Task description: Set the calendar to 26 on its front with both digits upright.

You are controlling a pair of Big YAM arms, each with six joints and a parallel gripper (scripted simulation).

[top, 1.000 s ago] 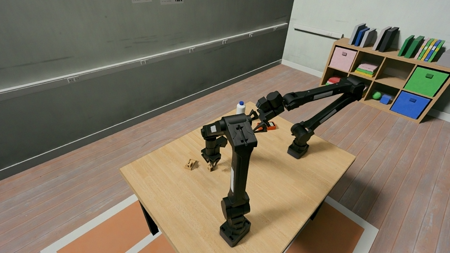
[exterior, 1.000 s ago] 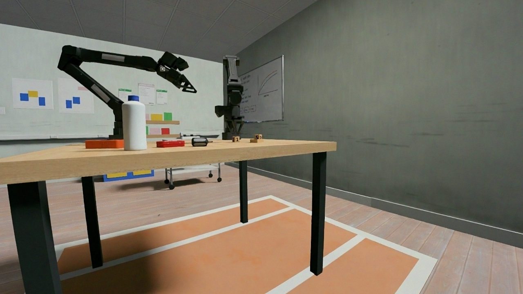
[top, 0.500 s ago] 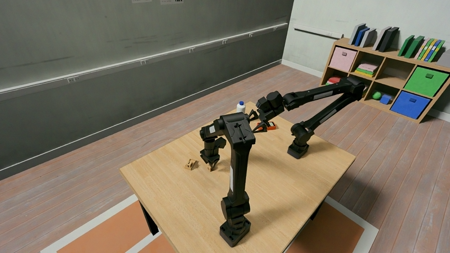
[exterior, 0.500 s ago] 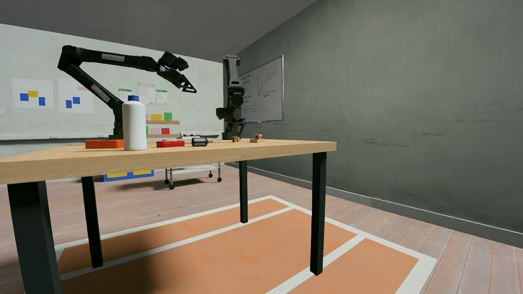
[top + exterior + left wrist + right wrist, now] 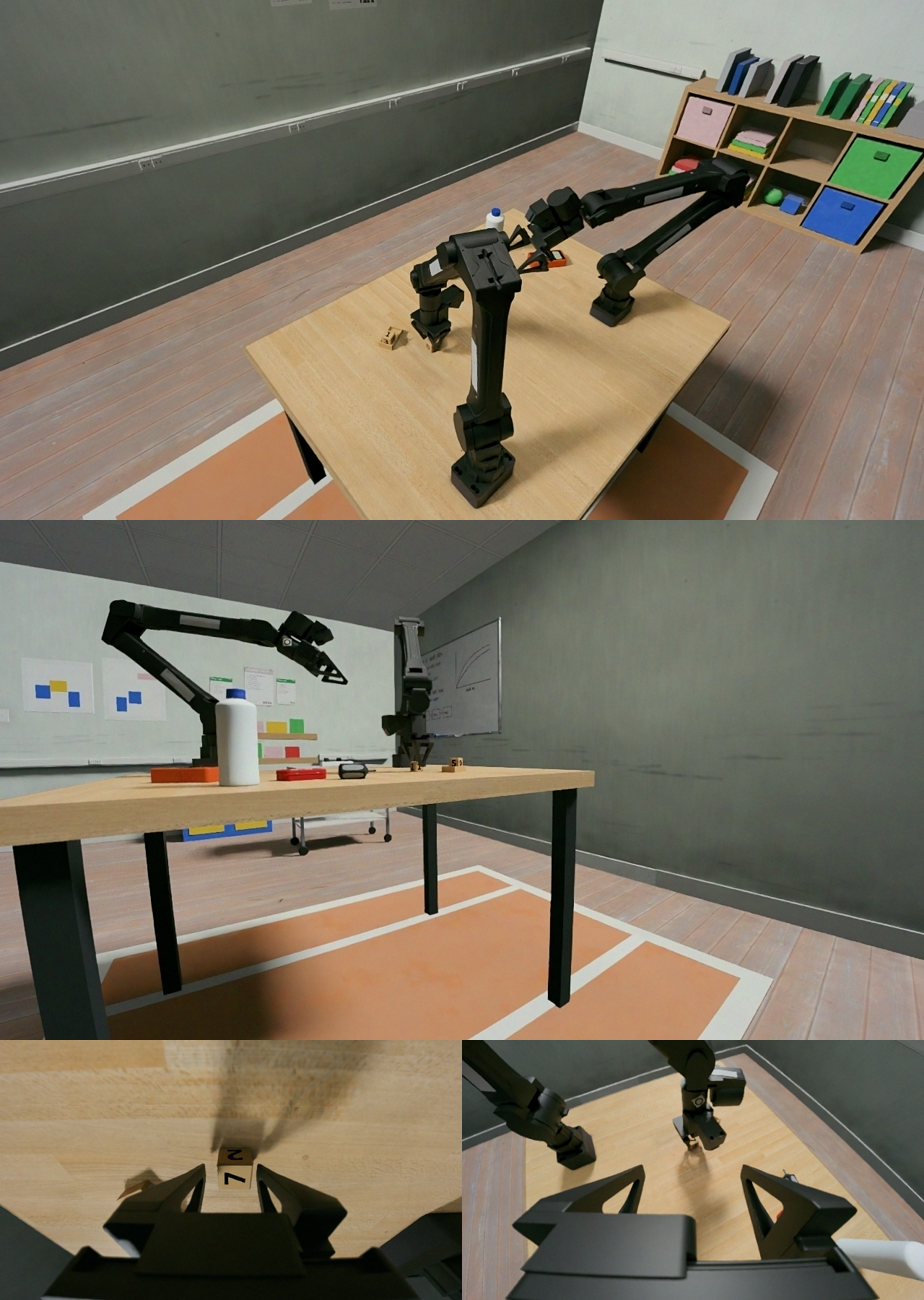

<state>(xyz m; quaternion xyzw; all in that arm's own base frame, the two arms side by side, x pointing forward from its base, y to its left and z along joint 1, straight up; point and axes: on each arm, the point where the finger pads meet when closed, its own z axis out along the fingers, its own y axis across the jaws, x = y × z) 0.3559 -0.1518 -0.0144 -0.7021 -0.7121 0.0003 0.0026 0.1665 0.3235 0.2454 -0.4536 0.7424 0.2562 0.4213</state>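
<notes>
My left gripper is now 110 mm short of the wooden tray, 50 mm to the right of it and 10 mm above it. Round my left hand: black device: 280 mm to the right, 160 mm ahead, 10 mm below; then white bottle: 500 mm to the right, 150 mm ahead, 60 mm above.
</notes>
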